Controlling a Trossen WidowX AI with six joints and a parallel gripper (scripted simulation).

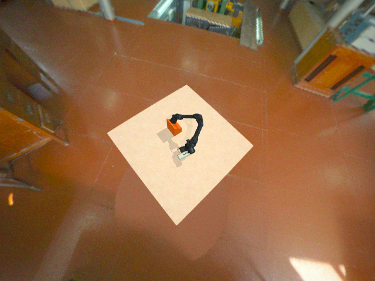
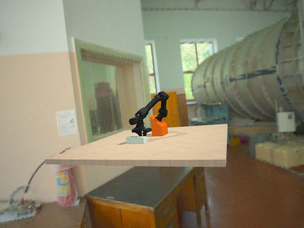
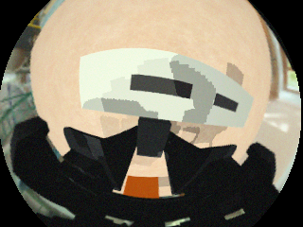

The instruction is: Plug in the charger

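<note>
My gripper tip is now 20 mm short of the two-prong charger and 10 mm below it.
</note>
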